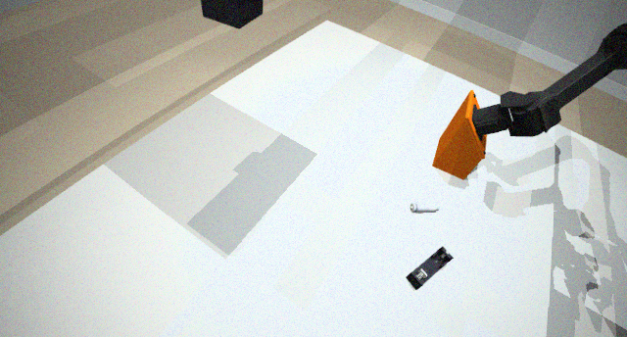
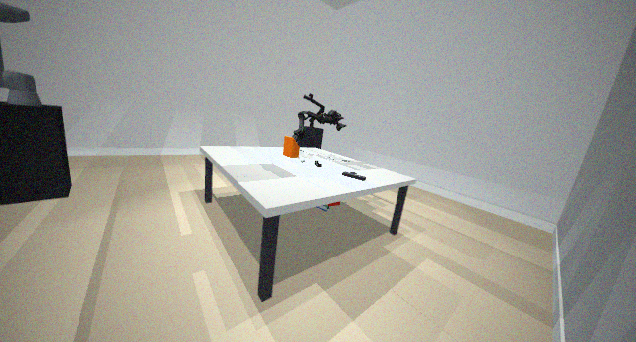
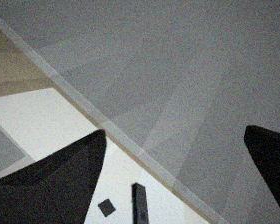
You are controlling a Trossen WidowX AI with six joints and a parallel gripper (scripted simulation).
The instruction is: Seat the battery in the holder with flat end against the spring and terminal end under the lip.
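Right now the battery is 350 mm below my gripper tip, 270 mm to the right of it and 160 mm behind it. From my gripper tip the other things lie so: black remote control 350 mm below, 300 mm ahead, 230 mm to the right.
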